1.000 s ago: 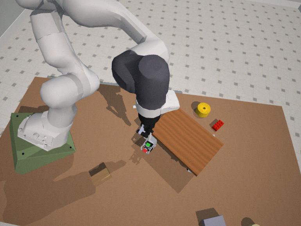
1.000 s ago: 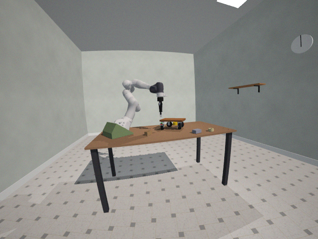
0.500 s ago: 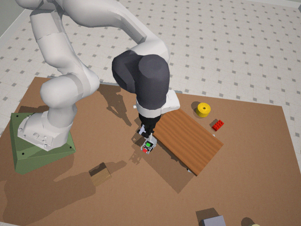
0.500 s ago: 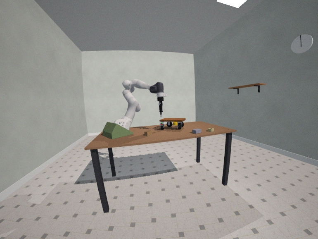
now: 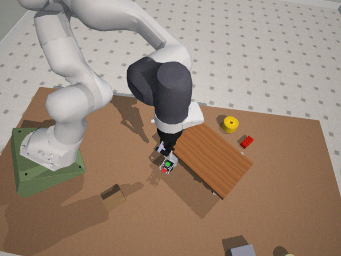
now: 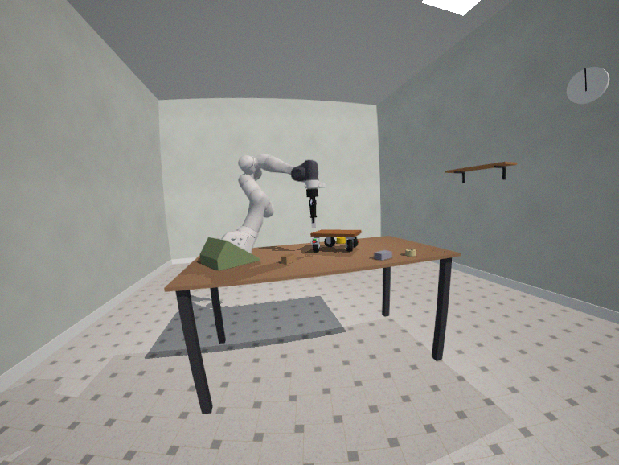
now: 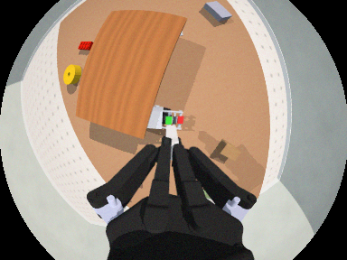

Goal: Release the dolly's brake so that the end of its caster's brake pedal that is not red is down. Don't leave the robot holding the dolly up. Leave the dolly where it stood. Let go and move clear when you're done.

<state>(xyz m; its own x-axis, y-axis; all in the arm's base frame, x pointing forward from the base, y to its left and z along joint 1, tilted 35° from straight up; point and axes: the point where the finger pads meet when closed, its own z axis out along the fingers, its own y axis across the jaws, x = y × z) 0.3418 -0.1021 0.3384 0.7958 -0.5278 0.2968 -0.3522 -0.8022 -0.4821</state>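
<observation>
My hand is 10 mm to the left of the caster brake pedal and 120 mm above it. The rest, counted from my hand: small wooden block (190 mm behind, 160 mm to the right, 180 mm below); then red brick (370 mm ahead, 200 mm to the left, 190 mm below); then yellow spool (280 mm ahead, 290 mm to the left, 180 mm below).
</observation>
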